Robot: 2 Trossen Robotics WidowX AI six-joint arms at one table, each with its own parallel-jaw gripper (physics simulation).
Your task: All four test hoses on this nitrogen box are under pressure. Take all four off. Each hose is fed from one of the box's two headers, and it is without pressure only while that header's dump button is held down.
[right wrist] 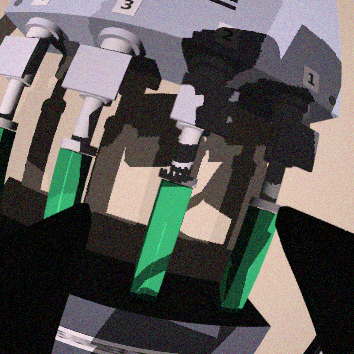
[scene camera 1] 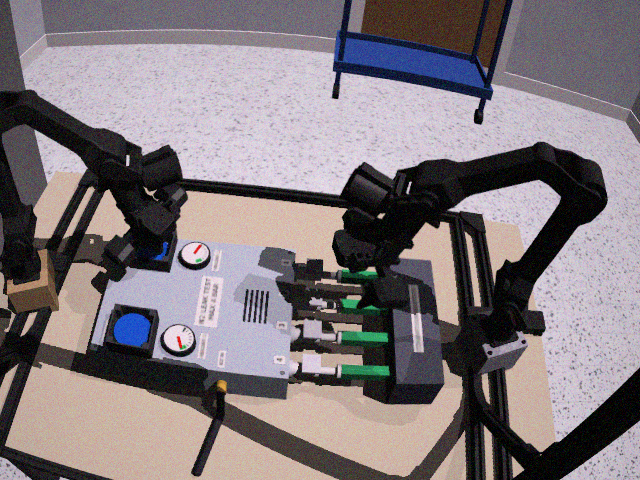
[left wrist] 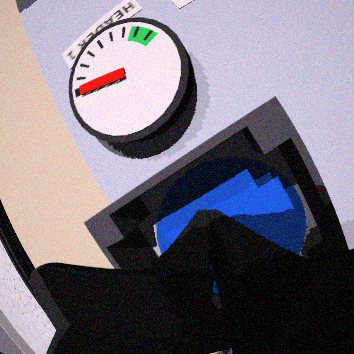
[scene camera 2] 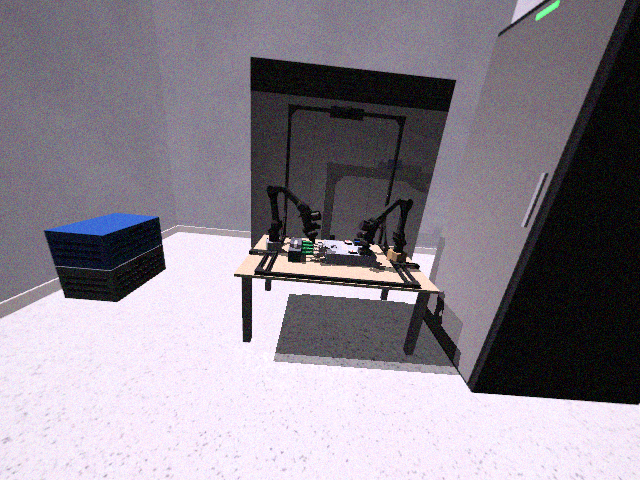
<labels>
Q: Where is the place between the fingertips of my right gripper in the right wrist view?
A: At 186,216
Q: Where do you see a blue dump buttons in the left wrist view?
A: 253,193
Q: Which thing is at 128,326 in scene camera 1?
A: A blue dump buttons.
</labels>
